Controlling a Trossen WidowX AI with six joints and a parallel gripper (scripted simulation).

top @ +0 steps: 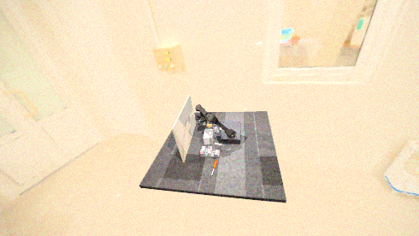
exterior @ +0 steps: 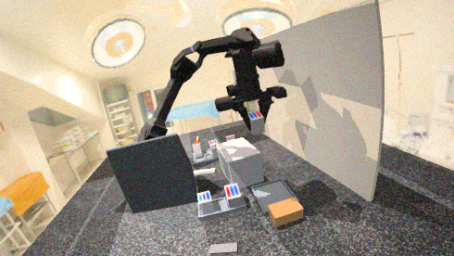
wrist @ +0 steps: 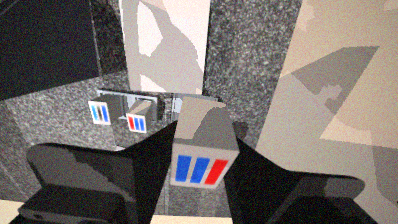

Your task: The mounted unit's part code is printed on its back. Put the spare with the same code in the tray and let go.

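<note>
The grey tray lies 17 cm below my gripper tip, 8 cm to the right of it and 1 cm ahead of it. Also, from my gripper tip: grey mounted unit: 12 cm below, 9 cm to the left, 6 cm behind; grey spare block: 3 cm above; brown block: 17 cm to the right, 16 cm below, 2 cm ahead.
</note>
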